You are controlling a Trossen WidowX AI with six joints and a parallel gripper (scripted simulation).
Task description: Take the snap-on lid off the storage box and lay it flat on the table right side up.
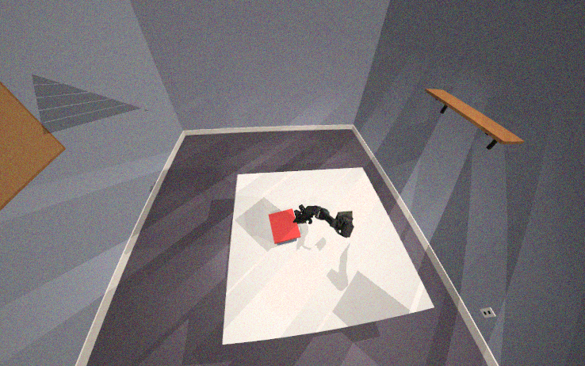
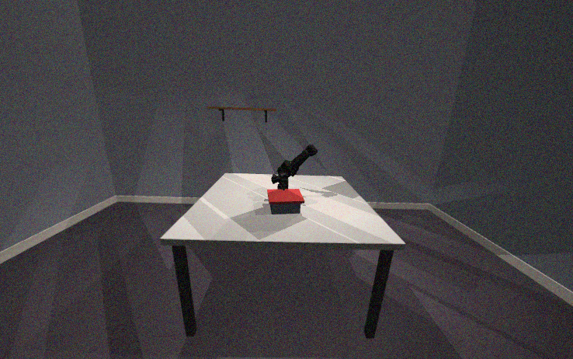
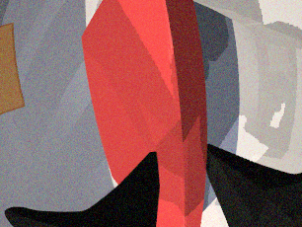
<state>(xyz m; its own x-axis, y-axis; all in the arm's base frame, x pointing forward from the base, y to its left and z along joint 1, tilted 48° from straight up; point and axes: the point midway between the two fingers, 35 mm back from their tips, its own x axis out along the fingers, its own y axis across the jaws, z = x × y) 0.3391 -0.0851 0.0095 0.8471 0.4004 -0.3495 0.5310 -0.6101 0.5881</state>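
My gripper tip is 80 mm short of the red lid. Round my gripper tip: storage box (80 mm ahead, 60 mm below).
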